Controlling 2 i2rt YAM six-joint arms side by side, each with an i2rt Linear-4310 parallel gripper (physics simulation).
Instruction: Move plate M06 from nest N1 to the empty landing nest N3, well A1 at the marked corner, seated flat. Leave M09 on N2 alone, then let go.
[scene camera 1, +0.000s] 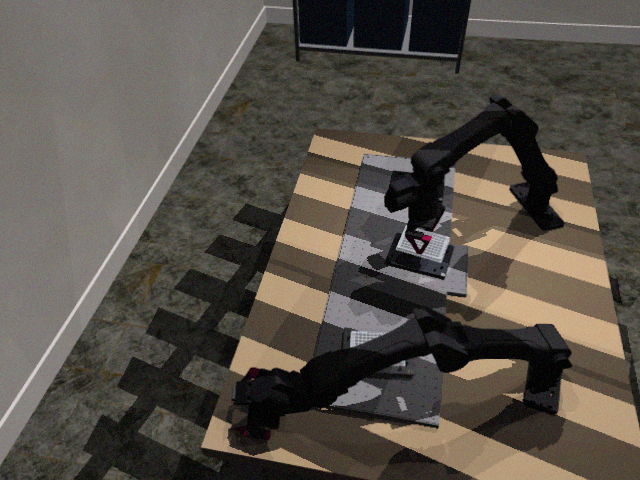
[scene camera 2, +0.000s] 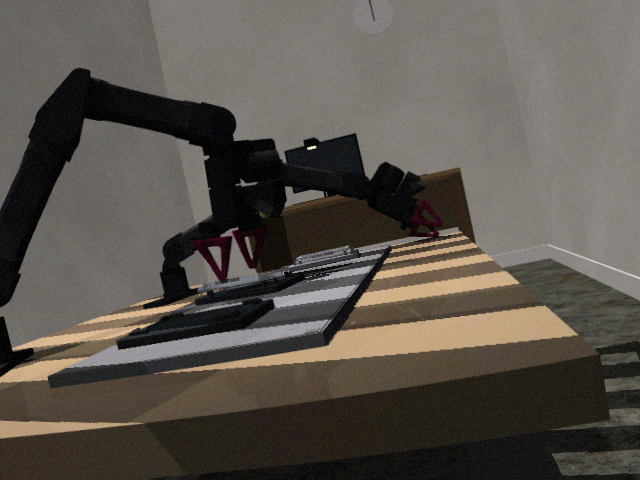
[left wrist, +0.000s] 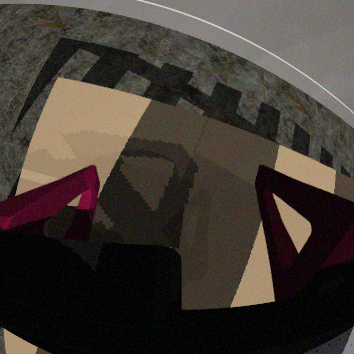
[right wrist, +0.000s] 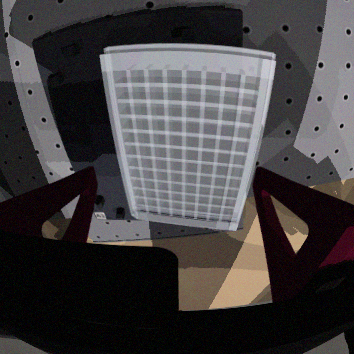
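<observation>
A pale grid-topped plate (scene camera 1: 438, 246) (right wrist: 185, 135) lies off-centre on a dark nest (scene camera 1: 413, 265) (right wrist: 75, 112) with an A1 tag at one corner; it does not look squarely seated. My right gripper (scene camera 1: 422, 242) (scene camera 2: 238, 272) (right wrist: 174, 175) is open above this plate, fingers on either side with gaps. Another pale plate (scene camera 1: 363, 338) (scene camera 2: 325, 254) sits on a nest lower in scene camera 1, partly behind my left arm. An empty dark nest (scene camera 2: 196, 324) shows nearest in scene camera 2. Plate and nest names are unreadable. My left gripper (scene camera 1: 253, 404) (scene camera 2: 429, 219) (left wrist: 176, 173) is open, away from the plates.
The nests stand on a grey perforated board (scene camera 1: 361, 248) (scene camera 2: 310, 333) on a striped wooden table (scene camera 1: 305, 232) (scene camera 2: 439, 328). The left arm stretches across the board's lower part in scene camera 1, with its gripper near the table's lower-left corner. A shelf unit (scene camera 1: 379, 51) stands beyond the table.
</observation>
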